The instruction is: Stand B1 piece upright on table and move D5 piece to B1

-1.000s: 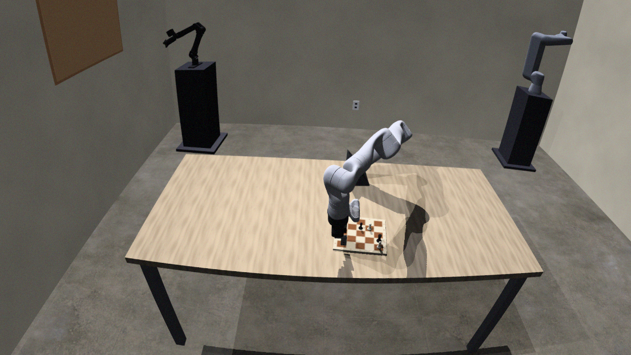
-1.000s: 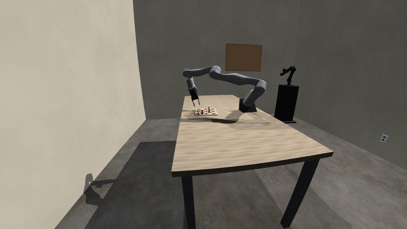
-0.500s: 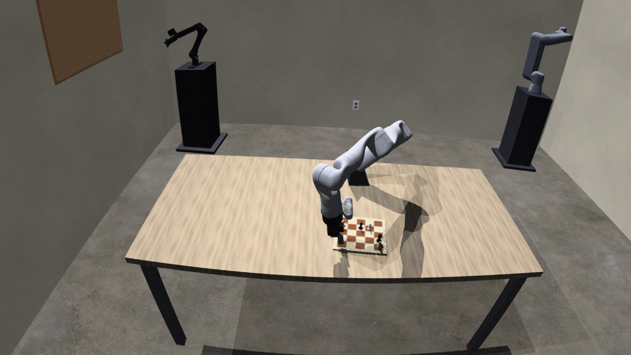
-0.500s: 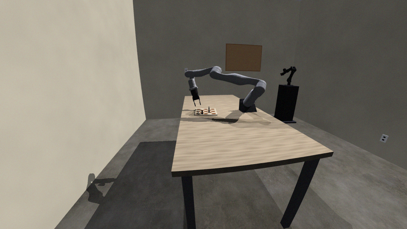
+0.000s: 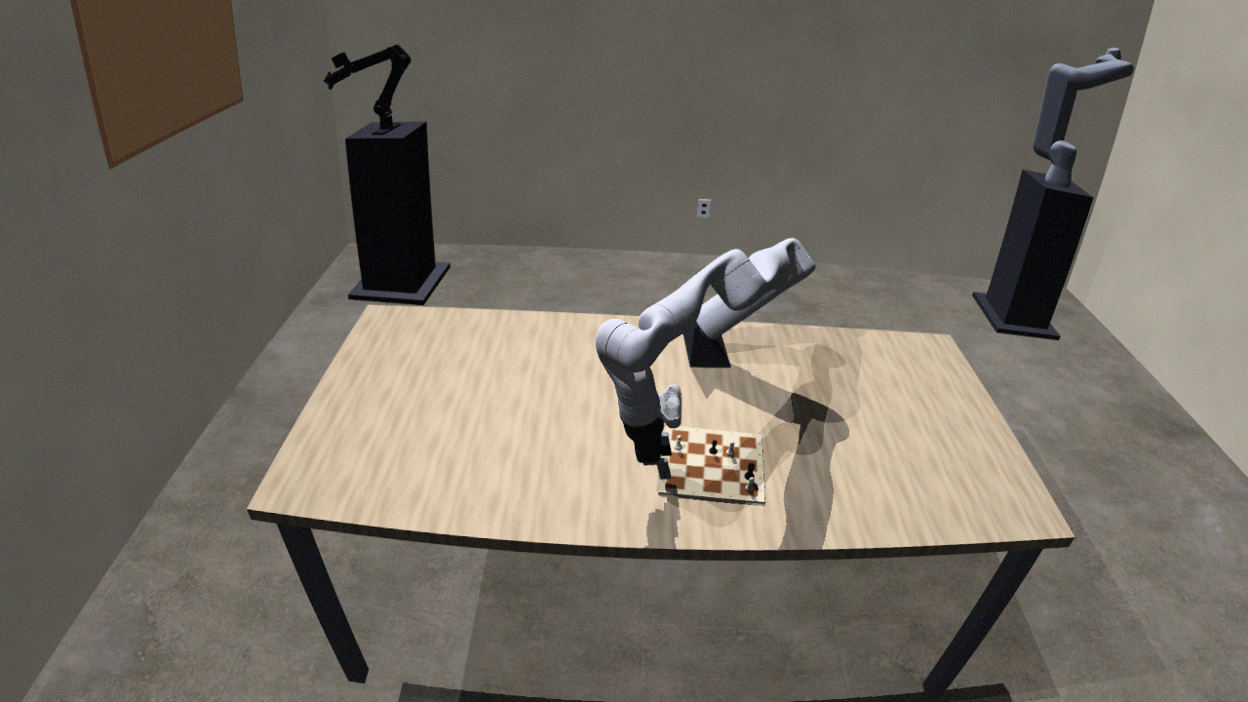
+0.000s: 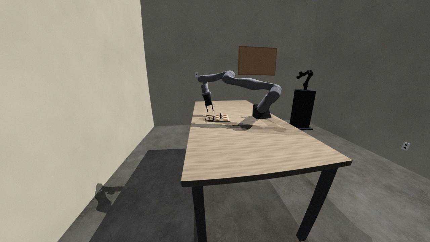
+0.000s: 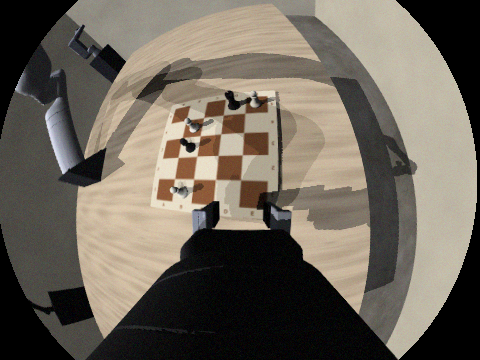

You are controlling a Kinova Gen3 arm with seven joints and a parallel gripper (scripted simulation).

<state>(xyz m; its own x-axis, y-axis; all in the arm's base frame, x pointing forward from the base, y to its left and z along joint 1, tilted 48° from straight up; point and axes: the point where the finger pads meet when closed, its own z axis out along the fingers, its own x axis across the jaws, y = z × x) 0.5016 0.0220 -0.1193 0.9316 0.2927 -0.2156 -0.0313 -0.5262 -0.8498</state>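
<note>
The chessboard lies 70 mm behind my hand, 100 mm to the left of it and 60 mm below it.
</note>
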